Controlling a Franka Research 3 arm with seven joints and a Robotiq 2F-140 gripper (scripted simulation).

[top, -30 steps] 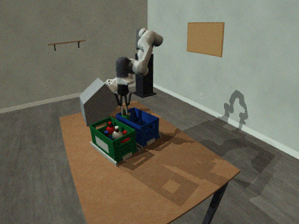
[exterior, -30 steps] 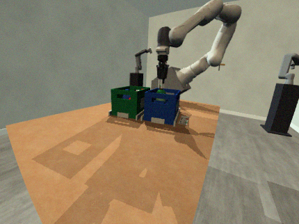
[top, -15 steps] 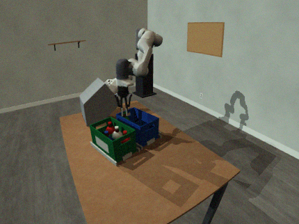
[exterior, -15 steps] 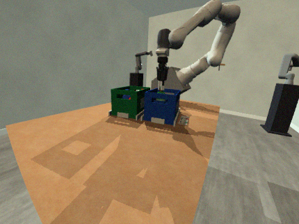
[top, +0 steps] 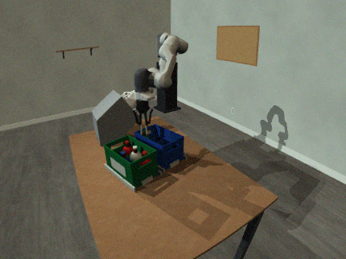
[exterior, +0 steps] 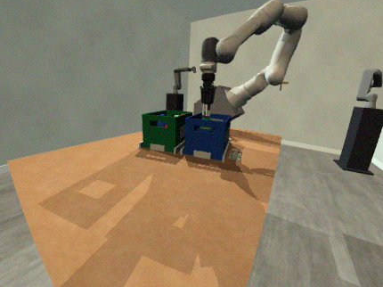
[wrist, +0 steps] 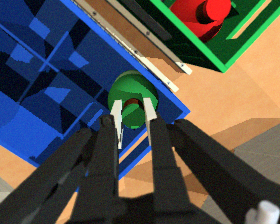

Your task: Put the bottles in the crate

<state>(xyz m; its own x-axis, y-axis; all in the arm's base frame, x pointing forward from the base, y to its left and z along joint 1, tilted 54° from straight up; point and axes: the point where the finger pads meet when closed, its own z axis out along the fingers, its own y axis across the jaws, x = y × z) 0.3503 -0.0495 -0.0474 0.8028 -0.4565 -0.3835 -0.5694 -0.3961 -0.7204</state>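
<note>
Now: the green bottle 80 mm below my hand. From my hand the other things lie so: white bottle 110 mm ahead, 130 mm to the right, 110 mm below; green crate 120 mm ahead, 170 mm to the right, 120 mm below; blue crate 80 mm ahead, 60 mm to the left, 120 mm below.
</note>
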